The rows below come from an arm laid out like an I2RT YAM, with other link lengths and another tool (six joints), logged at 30 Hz.
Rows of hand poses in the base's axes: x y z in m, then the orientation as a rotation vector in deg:
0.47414 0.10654 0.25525 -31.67 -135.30 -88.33
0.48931 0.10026 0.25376 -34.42 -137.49 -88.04
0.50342 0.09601 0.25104 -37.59 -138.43 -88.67
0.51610 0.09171 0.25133 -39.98 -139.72 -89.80
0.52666 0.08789 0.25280 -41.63 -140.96 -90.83
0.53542 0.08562 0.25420 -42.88 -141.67 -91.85
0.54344 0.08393 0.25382 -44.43 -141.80 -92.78
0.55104 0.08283 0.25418 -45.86 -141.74 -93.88
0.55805 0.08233 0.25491 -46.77 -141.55 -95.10
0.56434 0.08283 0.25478 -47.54 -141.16 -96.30
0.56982 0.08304 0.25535 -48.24 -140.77 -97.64
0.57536 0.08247 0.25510 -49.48 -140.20 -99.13
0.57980 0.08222 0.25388 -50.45 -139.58 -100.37
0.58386 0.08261 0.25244 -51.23 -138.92 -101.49
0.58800 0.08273 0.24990 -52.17 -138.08 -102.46
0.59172 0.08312 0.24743 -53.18 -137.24 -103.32
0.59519 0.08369 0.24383 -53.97 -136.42 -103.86
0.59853 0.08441 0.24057 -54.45 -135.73 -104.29
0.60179 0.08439 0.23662 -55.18 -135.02 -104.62
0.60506 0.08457 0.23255 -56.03 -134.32 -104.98
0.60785 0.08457 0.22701 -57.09 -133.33 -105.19
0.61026 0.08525 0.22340 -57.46 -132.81 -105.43
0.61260 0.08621 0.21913 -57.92 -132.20 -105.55
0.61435 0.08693 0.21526 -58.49 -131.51 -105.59
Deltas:
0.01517 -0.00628 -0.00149 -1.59 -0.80 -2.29
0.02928 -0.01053 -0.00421 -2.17 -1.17 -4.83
0.04196 -0.01483 -0.00392 -2.60 -2.25 -7.12
0.05252 -0.01865 -0.00245 -2.95 -3.40 -8.86
0.06128 -0.02092 -0.00105 -3.00 -4.24 -10.19
0.06930 -0.02261 -0.00143 -2.85 -4.58 -11.54
0.07690 -0.02371 -0.00107 -2.53 -4.92 -12.82
0.08391 -0.02421 -0.00034 -2.03 -5.31 -13.77
0.09020 -0.02371 -0.00047 -1.42 -5.58 -14.58
0.09568 -0.02350 0.00010 -0.76 -5.95 -15.39
0.10122 -0.02407 -0.00015 -0.02 -6.21 -16.56
0.10566 -0.02432 -0.00137 0.67 -6.35 -17.46
0.10972 -0.02393 -0.00281 1.35 -6.43 -18.20
0.11386 -0.02381 -0.00535 2.02 -6.30 -18.96
0.11758 -0.02342 -0.00782 2.64 -6.10 -19.73
0.12105 -0.02285 -0.01142 3.16 -5.77 -20.26
0.12439 -0.02213 -0.01468 3.60 -5.50 -20.59
0.12765 -0.02215 -0.01863 3.98 -5.14 -21.04
0.13092 -0.02197 -0.02270 4.35 -4.79 -21.58
0.13371 -0.02197 -0.02824 4.77 -4.15 -22.17
0.13612 -0.02129 -0.03185 5.07 -3.90 -22.40
0.13846 -0.02033 -0.03612 5.35 -3.53 -22.63
0.14021 -0.01961 -0.03999 5.63 -3.04 -22.90

